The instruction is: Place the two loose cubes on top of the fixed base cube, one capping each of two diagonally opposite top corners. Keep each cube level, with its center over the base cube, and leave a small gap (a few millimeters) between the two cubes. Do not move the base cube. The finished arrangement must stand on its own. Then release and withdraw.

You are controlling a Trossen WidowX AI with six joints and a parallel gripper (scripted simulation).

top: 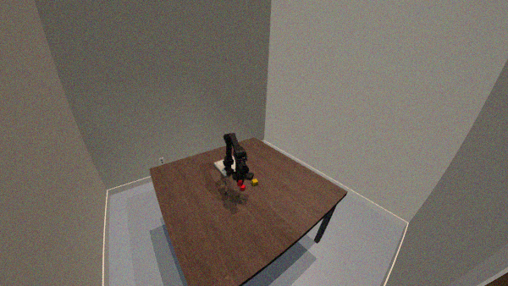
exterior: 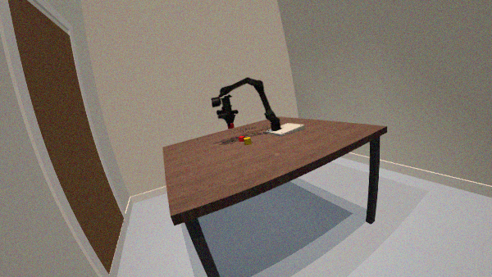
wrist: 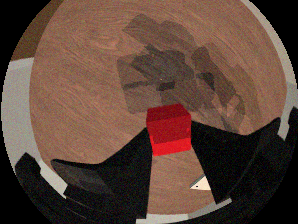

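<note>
Now: gripper tip 170 mm to the right of the yellow base cube, 100 mm above it and 50 mm past it. Round my gripper tip: red cube (right at my gripper tip).
</note>
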